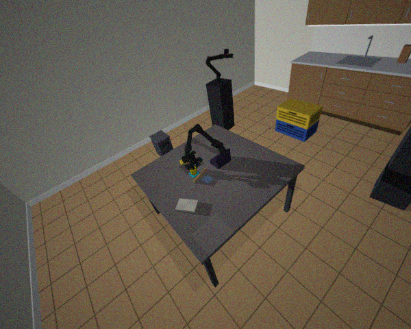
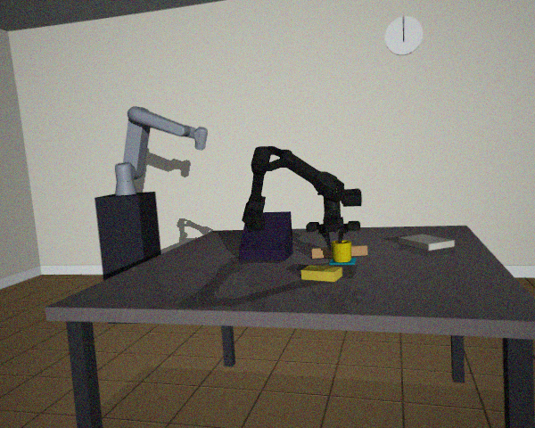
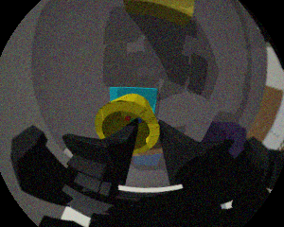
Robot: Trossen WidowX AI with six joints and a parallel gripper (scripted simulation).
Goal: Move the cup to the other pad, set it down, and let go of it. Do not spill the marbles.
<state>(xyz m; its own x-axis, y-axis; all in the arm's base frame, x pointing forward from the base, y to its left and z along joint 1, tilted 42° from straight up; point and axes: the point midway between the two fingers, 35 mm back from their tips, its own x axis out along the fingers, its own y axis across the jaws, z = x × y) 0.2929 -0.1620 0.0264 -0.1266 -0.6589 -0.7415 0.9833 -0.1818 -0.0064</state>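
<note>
The yellow cup lies 20 mm ahead of my gripper tip and 10 mm below it. The rest, counted from my gripper tip: cyan pad (30 mm ahead, 50 mm below); yellow block (40 mm behind, 220 mm to the right, 30 mm below); tan wooden bar (20 mm ahead, 80 mm to the left, 30 mm below).
</note>
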